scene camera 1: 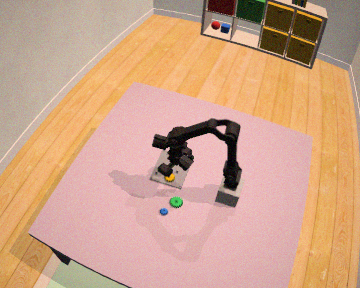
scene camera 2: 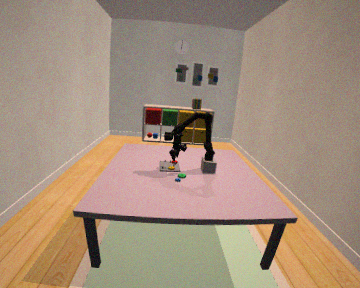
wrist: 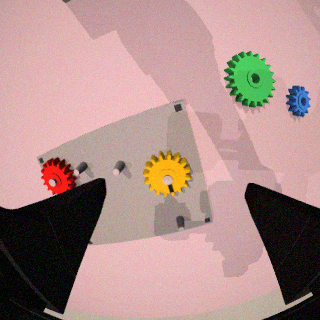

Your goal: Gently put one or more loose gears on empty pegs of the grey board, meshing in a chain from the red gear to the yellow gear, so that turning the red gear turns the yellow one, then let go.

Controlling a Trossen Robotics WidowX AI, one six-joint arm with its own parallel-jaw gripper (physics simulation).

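Places are measured from the arm's base along level axes (x up, y back, z right), in millimetres.
Where they show: gripper, fingertip midpoint: [scene camera 1: 174, 171] [scene camera 2: 175, 159] [wrist: 179, 188]; arm's base, link origin: [scene camera 1: 231, 184] [scene camera 2: 208, 159].
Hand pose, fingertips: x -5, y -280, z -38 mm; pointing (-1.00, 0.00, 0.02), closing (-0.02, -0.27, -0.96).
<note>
Each offset is from my fingertips to the top centre of the thing. Level surfaces: height alone.
The grey board {dz +75, dx -70, dy -45 mm} [scene camera 1: 181, 179] [scene camera 2: 178, 169] [wrist: 135, 140] lies on the table. The red gear {dz +154, dx -75, dy -4 mm} [scene camera 2: 174, 162] [wrist: 58, 176] sits on a peg at its left in the wrist view; scene camera 1's view of it is blocked by the arm. The yellow gear {dz +12, dx -74, dy -28 mm} [scene camera 1: 170, 177] [scene camera 2: 171, 168] [wrist: 167, 172] sits on another peg. Bare pegs {dz +111, dx -71, dy +2 mm} [wrist: 81, 168] {dz +63, dx -71, dy -7 mm} [wrist: 118, 167] {dz +9, dx -71, dy -101 mm} [wrist: 180, 222] stand between them and near an edge. The green gear {dz -107, dx -83, dy +60 mm} [scene camera 1: 176, 202] [scene camera 2: 182, 175] [wrist: 241, 82] and smaller blue gear {dz -183, dx -83, dy +28 mm} [scene camera 1: 163, 211] [scene camera 2: 177, 180] [wrist: 294, 101] lie beside the board. My gripper [scene camera 1: 175, 166] [wrist: 179, 188] is open and empty above the board; its left finger hides part of it.
The arm's grey base block [scene camera 1: 227, 196] [scene camera 2: 208, 166] stands on the pink table {dx -101 mm} [scene camera 1: 100, 200] [scene camera 2: 125, 200], to the right of the board in the scene views. The arm arches from it over the board and casts shadows. A shelf unit stands on the floor beyond the table.
</note>
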